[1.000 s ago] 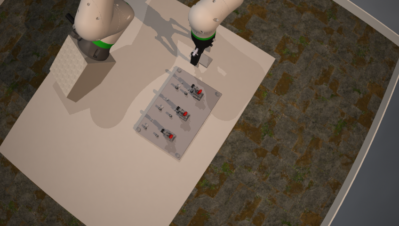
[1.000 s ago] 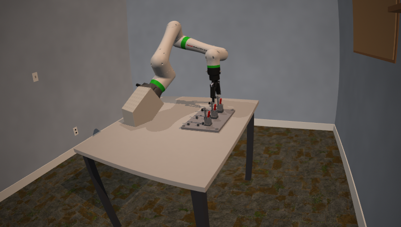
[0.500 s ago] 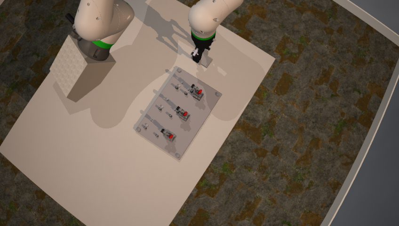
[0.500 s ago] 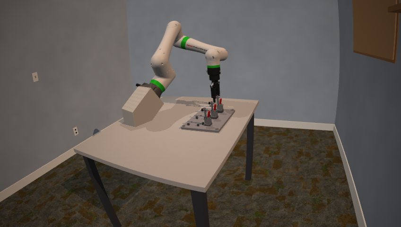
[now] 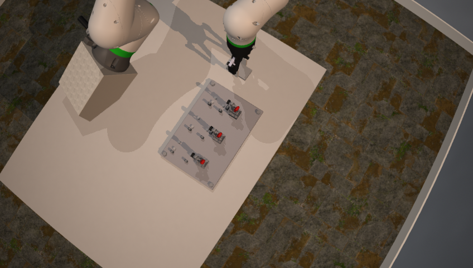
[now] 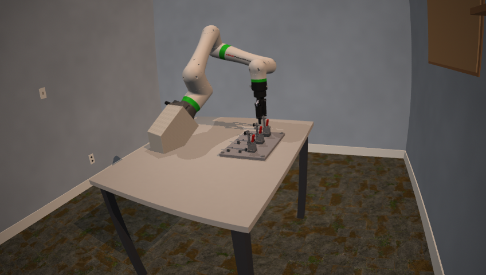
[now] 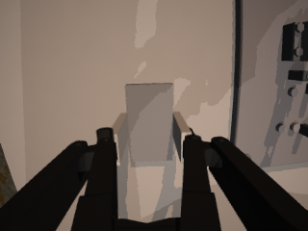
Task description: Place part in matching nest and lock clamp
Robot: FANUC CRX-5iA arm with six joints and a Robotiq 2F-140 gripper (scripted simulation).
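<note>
Right now my hand is 11 cm short of the grey fixture plate, 25 cm to the left of it and 3 cm above it. Round my hand: part (3 cm below).
</note>
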